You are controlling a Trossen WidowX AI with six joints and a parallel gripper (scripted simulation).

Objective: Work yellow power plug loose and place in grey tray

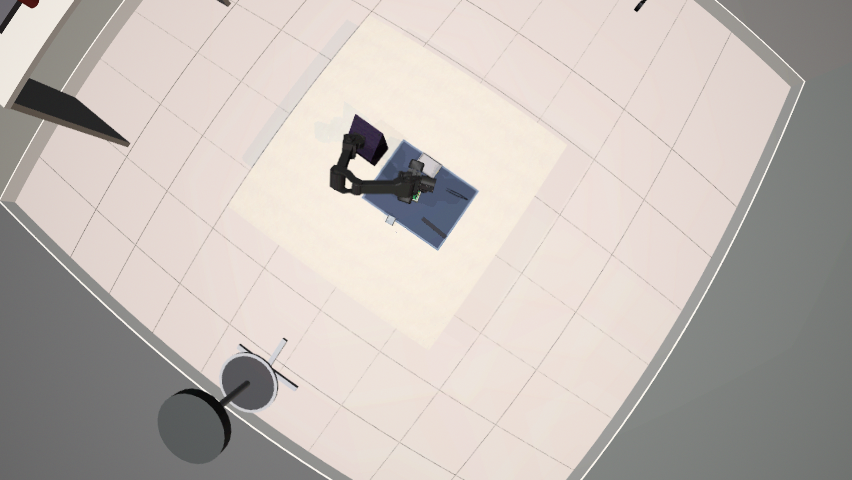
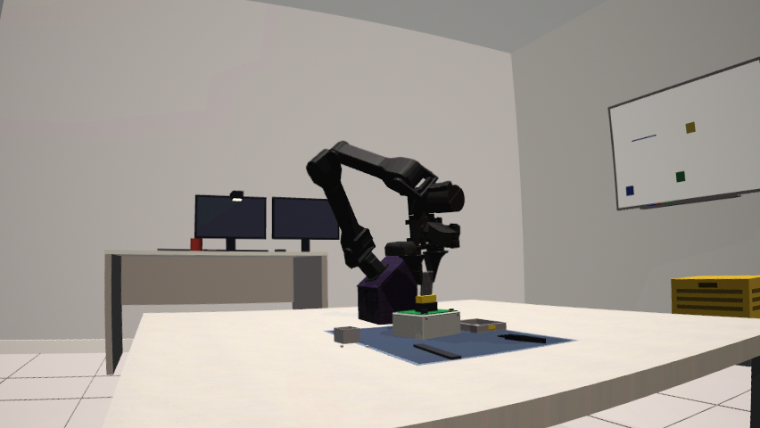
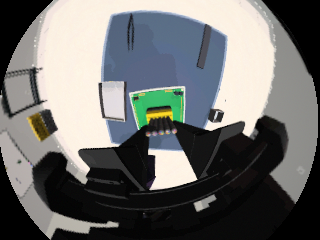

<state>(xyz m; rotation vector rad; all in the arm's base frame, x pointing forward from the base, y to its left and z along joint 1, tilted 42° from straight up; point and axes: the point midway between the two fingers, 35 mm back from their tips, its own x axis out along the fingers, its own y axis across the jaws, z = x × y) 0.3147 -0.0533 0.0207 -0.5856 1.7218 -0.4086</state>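
Now: gripper tip 30 mm above the yellow power plug. Also, from my gripper tip: grey tray (10 mm ahead, 140 mm to the left, 110 mm below); then blue mat (50 mm ahead, 120 mm below).
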